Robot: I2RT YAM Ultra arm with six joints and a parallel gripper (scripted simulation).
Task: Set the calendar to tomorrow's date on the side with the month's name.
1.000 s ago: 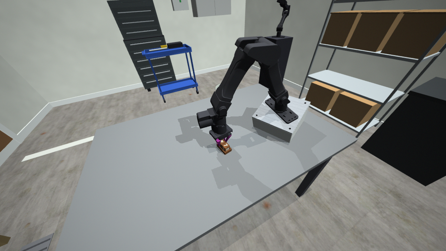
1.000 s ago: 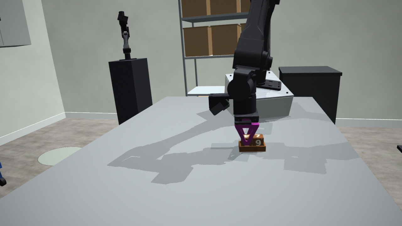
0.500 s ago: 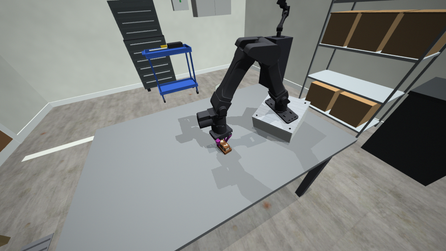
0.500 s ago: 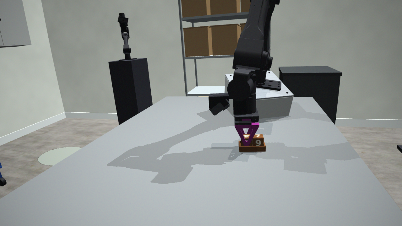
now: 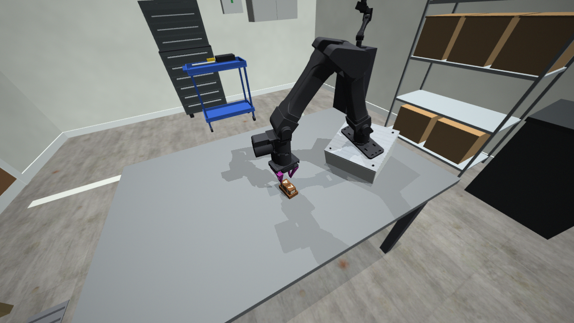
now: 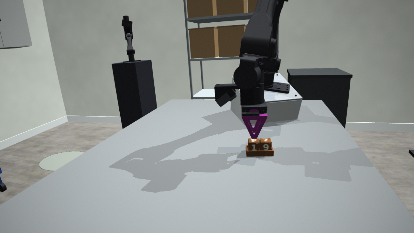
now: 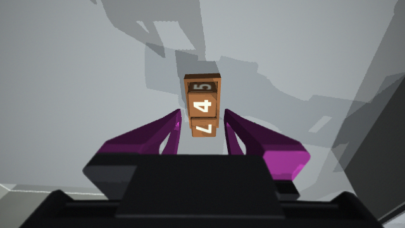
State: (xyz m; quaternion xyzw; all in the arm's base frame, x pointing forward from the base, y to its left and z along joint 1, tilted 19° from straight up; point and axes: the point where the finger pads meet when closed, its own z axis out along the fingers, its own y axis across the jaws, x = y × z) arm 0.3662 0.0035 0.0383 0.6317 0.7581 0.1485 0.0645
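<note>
Right now my hand is 60 mm above the brown wooden tray, 20 mm to the right of it and 10 mm past it.
</note>
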